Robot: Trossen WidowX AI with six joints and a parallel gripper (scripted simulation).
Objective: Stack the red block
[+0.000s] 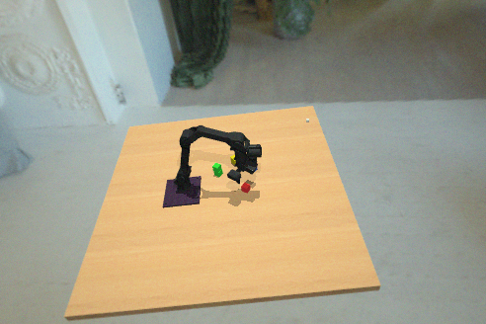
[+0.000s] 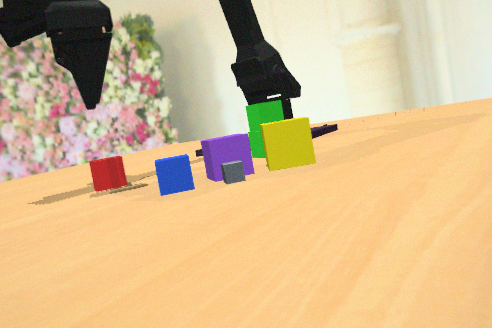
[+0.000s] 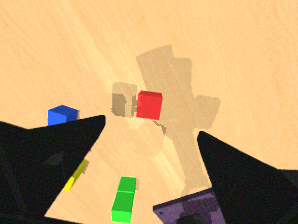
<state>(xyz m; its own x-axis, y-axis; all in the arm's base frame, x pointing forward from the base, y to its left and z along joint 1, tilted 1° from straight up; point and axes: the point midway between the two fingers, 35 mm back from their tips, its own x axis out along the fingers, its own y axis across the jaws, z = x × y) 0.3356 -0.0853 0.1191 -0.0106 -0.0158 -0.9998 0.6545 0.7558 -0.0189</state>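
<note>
My gripper tip is now 8 cm above the red block and 1 cm to the right of it. From my gripper tip the other things lie so: small grey block (20 cm to the left, 9 cm below, 4 cm ahead); then blue block (15 cm to the left, 8 cm below, 6 cm ahead); then purple block (18 cm to the left, 8 cm below, 1 cm ahead).
</note>
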